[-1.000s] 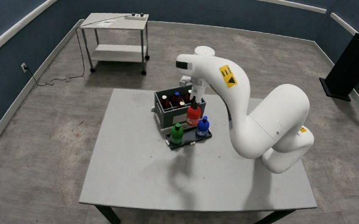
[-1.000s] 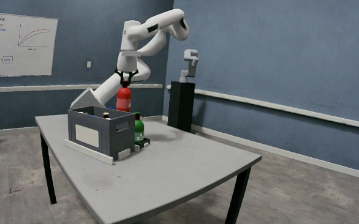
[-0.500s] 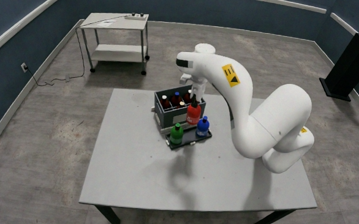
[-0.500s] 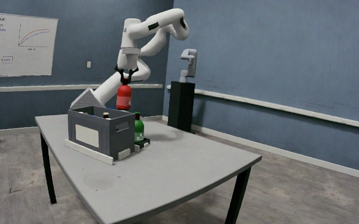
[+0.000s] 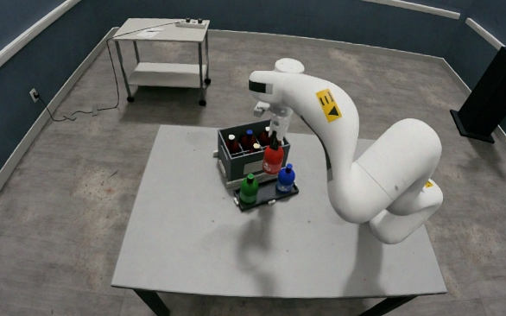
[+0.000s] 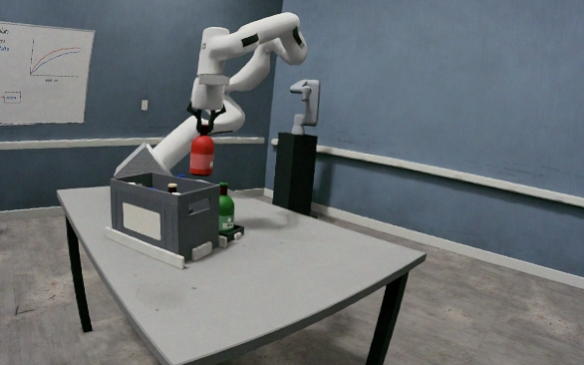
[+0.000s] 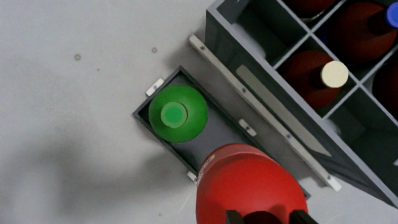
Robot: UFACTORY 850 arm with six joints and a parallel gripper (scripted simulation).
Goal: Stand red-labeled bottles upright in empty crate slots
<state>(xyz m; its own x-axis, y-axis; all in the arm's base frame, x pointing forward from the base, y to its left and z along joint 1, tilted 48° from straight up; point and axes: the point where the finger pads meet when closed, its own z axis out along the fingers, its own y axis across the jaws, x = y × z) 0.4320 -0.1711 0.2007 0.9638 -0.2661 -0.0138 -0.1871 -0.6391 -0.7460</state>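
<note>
My hand is 70 mm above the red-labeled bottle. Also, from my hand: grey crate: 240 mm below, 160 mm to the right, 100 mm ahead; green bottle: 240 mm below, 70 mm ahead, 50 mm to the left; blue bottle: 240 mm below, 70 mm behind, 50 mm to the right.
</note>
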